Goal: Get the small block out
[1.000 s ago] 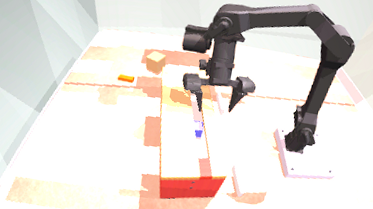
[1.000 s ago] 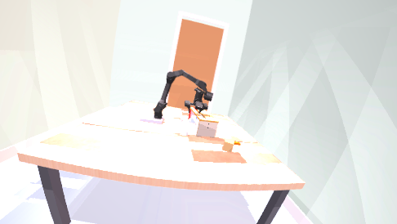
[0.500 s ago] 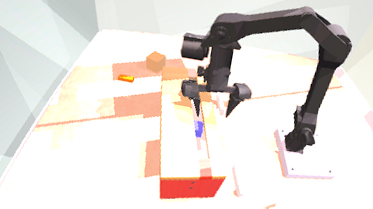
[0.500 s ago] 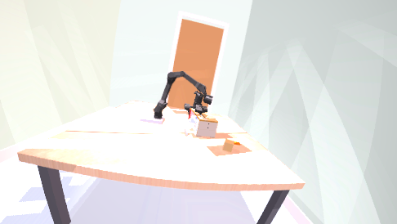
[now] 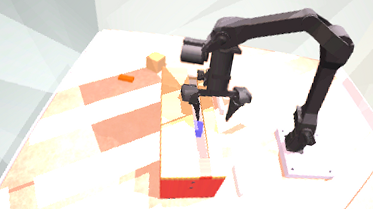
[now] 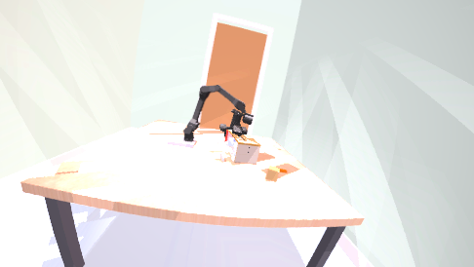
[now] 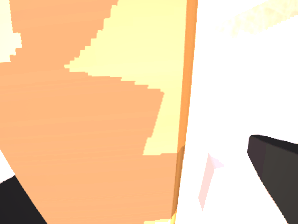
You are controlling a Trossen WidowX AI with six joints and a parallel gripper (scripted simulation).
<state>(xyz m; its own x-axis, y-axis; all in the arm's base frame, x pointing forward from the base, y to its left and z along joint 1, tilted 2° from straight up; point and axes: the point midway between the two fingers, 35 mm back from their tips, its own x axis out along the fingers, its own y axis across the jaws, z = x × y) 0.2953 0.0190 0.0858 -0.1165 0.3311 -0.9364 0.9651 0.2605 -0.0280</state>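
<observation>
My gripper tip is 40 mm to the right of the blue block and 40 mm short of it. Also, from my gripper tip: long box: 30 mm below, 30 mm ahead, 10 mm to the left; orange piece: 350 mm ahead, 190 mm to the right, 80 mm below; tan cube: 310 mm to the right, 260 mm ahead, 60 mm below.
</observation>
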